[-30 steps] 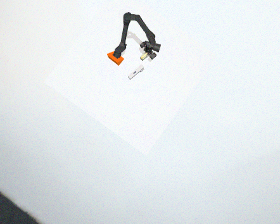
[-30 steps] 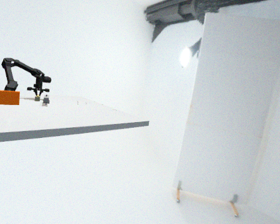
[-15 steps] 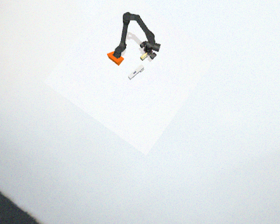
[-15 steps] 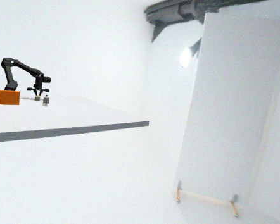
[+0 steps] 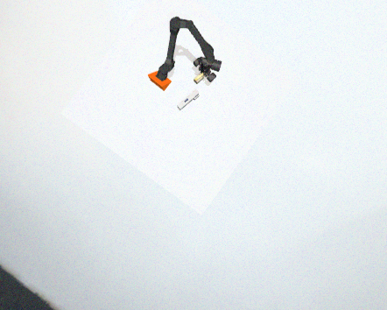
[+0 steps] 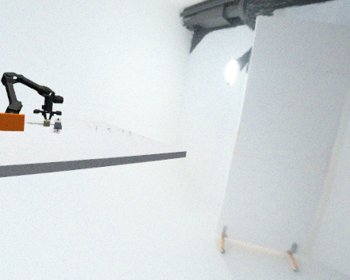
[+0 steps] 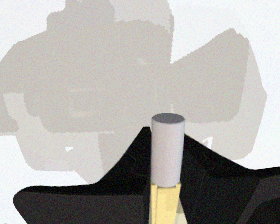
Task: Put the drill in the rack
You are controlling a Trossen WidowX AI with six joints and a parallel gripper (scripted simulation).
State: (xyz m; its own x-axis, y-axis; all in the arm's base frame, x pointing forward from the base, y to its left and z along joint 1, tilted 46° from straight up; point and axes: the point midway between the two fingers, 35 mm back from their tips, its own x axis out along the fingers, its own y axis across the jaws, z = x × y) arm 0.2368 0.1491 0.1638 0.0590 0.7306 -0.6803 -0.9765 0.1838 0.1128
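Right now the drill is 10 mm behind my gripper tip, 40 mm to the right of it and 40 mm above it. From my gripper tip the other things lie so: key: 20 mm ahead, 260 mm to the right, 40 mm above; then rack: 10 mm behind, 50 mm to the right, 10 mm above; then grey block: 20 mm ahead, 230 mm to the right, 30 mm above.
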